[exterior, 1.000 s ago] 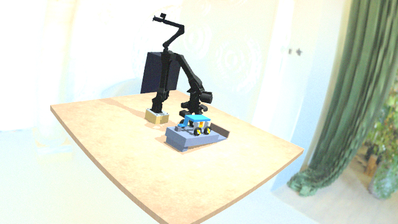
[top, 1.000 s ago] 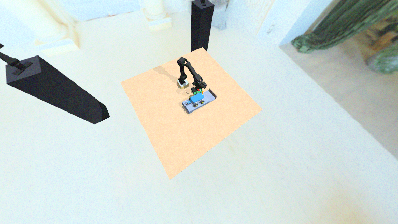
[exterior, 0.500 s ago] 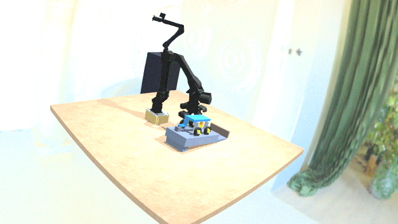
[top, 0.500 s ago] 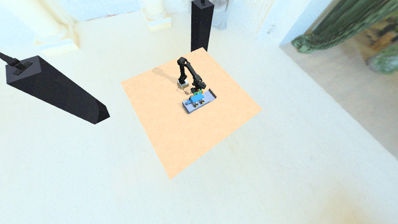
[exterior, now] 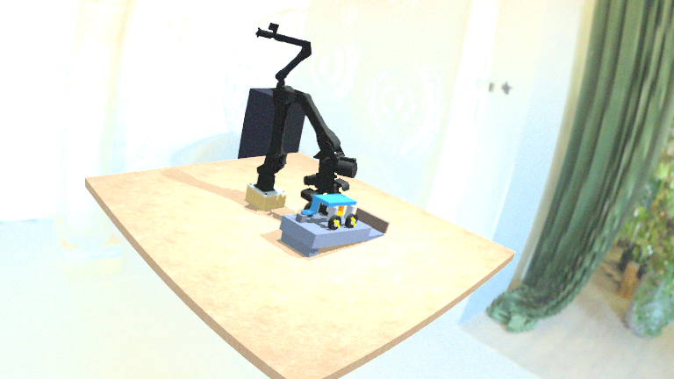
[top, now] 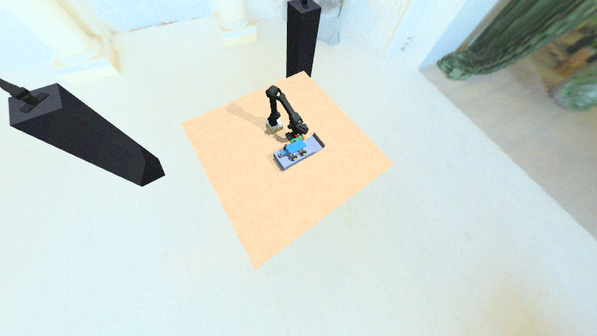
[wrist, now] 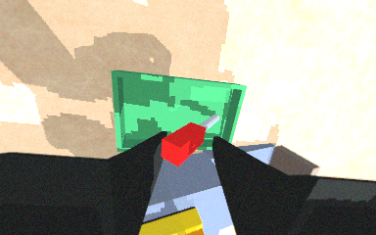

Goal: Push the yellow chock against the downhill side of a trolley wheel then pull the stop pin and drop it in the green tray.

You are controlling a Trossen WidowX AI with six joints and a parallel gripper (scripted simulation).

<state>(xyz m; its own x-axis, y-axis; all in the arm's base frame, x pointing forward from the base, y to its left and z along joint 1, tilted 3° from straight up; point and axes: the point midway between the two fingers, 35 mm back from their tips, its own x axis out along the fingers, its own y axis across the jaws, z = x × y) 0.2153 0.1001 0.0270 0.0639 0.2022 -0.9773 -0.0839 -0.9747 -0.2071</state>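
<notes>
The green tray lies 1 cm behind my gripper tip and 5 cm below it. From my gripper tip the other things lie so: yellow chock (7 cm ahead, 2 cm to the right, 4 cm above); grey ramp (12 cm ahead, 12 cm to the right); red-headed stop pin (1 cm to the left).
</notes>
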